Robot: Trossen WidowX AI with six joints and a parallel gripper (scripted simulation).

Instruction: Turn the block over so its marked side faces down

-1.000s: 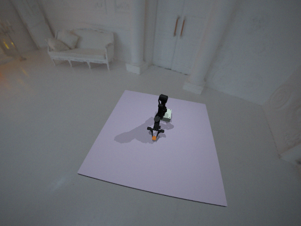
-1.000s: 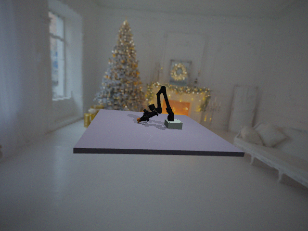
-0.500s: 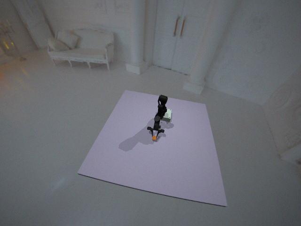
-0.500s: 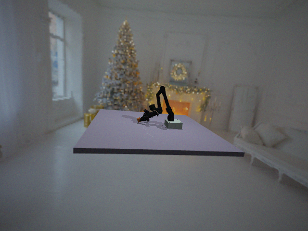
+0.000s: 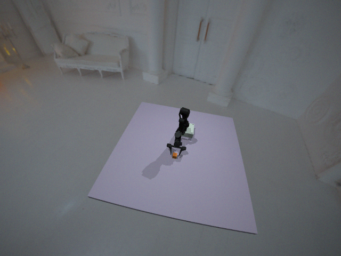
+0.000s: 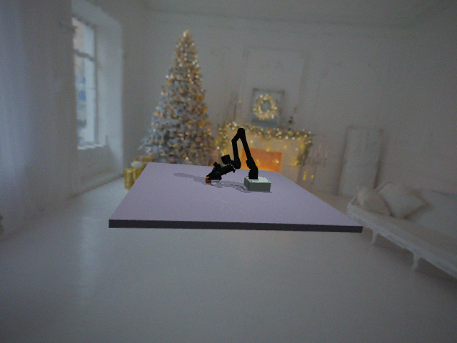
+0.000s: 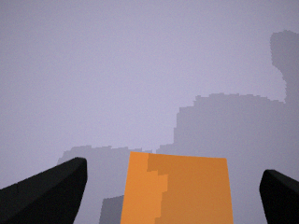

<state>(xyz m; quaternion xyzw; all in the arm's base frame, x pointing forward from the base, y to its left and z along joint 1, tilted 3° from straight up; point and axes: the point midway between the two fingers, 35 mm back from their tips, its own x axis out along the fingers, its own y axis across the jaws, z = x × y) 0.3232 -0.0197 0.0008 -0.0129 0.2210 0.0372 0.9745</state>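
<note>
The orange block lies 20 mm behind my gripper tip and 20 mm below it.
</note>
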